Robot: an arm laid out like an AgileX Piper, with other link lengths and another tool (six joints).
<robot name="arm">
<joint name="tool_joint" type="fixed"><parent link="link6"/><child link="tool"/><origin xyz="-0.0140 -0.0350 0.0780" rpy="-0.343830 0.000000 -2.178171"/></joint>
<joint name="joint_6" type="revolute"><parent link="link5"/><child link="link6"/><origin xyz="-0.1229 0.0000 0.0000" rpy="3.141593 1.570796 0.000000"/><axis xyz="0 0 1"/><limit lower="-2.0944" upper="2.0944"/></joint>
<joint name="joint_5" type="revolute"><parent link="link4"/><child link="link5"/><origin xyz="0.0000 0.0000 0.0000" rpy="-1.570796 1.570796 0.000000"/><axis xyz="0 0 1"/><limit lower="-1.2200" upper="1.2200"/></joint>
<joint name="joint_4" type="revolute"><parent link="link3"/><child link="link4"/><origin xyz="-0.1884 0.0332 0.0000" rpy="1.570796 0.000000 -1.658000"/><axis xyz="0 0 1"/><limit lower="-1.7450" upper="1.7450"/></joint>
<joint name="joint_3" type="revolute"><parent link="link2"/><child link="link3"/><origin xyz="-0.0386 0.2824 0.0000" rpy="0.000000 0.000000 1.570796"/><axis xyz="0 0 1"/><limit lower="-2.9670" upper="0.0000"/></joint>
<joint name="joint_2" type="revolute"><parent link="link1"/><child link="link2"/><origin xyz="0.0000 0.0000 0.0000" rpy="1.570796 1.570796 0.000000"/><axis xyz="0 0 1"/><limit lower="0.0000" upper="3.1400"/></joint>
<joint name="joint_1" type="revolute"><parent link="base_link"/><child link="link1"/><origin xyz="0.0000 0.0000 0.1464" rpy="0.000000 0.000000 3.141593"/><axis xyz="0 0 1"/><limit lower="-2.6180" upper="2.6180"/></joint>
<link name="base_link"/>
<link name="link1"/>
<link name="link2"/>
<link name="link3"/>
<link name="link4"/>
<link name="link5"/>
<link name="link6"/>
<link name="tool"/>
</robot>
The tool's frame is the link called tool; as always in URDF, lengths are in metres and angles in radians.
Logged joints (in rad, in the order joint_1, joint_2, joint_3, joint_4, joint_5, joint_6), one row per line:
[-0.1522 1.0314 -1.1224 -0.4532 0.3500 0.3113]
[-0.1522 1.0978 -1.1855 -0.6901 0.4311 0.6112]
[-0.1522 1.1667 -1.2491 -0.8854 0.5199 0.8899]
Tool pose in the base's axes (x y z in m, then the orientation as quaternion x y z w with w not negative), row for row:
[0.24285 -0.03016 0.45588 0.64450 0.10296 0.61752 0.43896]
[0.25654 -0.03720 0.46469 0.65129 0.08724 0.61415 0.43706]
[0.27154 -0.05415 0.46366 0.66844 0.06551 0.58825 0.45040]
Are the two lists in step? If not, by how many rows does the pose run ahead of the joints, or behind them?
The pose runs 2 rows behind the joints: the pose in row i belongs to the joints in row i - 2.
